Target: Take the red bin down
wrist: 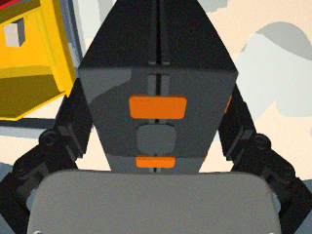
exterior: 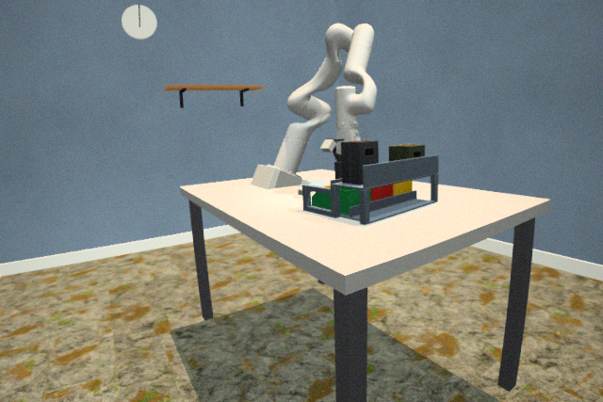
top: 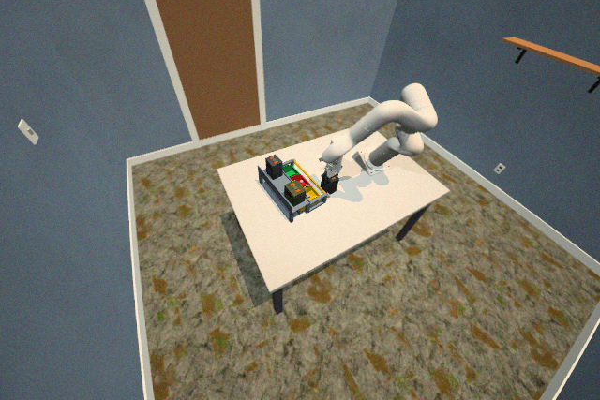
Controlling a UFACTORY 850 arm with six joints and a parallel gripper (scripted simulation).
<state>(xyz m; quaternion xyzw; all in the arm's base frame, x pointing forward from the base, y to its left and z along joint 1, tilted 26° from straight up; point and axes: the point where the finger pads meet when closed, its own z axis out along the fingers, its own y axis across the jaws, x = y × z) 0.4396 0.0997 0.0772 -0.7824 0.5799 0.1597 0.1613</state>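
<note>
My gripper is now 40 mm above the black box. The rest, counted from my hand: thin yellow rod 100 mm ahead, 90 mm to the right, 50 mm below; yellow bin 170 mm ahead, 60 mm below, 50 mm to the left; red bin 200 mm ahead, 60 mm to the right, 60 mm below.
</note>
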